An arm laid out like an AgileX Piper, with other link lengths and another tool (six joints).
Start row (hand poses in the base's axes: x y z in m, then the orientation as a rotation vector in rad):
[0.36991 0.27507 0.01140 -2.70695 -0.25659 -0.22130]
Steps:
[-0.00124 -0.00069 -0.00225 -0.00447 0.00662 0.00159]
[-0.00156 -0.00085 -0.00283 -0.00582 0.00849 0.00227]
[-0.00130 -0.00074 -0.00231 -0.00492 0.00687 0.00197]
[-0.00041 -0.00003 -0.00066 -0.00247 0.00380 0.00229]
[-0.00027 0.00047 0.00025 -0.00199 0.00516 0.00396]
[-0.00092 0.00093 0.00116 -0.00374 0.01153 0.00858]
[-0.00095 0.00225 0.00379 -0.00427 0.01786 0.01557]
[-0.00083 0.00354 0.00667 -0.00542 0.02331 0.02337]
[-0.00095 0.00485 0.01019 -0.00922 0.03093 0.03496]
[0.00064 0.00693 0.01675 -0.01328 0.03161 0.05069]
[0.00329 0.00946 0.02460 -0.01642 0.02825 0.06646]
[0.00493 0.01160 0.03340 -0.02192 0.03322 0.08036]
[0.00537 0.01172 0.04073 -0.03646 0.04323 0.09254]
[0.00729 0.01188 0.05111 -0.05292 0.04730 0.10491]
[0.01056 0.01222 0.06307 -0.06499 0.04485 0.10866]
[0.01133 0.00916 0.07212 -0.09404 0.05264 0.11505]
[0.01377 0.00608 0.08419 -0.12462 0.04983 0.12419]
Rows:
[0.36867 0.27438 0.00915 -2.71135 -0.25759 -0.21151]
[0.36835 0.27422 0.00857 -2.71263 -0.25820 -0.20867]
[0.36861 0.27433 0.00909 -2.71174 -0.25811 -0.21103]
[0.36950 0.27504 0.01074 -2.70913 -0.25900 -0.21529]
[0.36964 0.27554 0.01165 -2.70840 -0.26077 -0.21299]
[0.36899 0.27600 0.01256 -2.70950 -0.26545 -0.20286]
[0.36896 0.27732 0.01519 -2.70889 -0.27310 -0.19218]
[0.36908 0.27861 0.01807 -2.70866 -0.28221 -0.18240]
[0.36896 0.27992 0.02159 -2.71026 -0.29627 -0.16835]
[0.37055 0.28200 0.02815 -2.71094 -0.31802 -0.16248]
[0.37320 0.28453 0.03600 -2.71045 -0.34084 -0.16217]
[0.37484 0.28667 0.04480 -2.71276 -0.35916 -0.15083]
[0.37528 0.28679 0.05213 -2.72431 -0.37555 -0.13223]
[0.37720 0.28695 0.06251 -2.73742 -0.39448 -0.12138]
[0.38047 0.28729 0.07447 -2.74823 -0.40287 -0.12243]
[0.38124 0.28423 0.08352 -2.77505 -0.41546 -0.10676]
[0.38368 0.28115 0.09559 -2.80241 -0.43558 -0.10462]

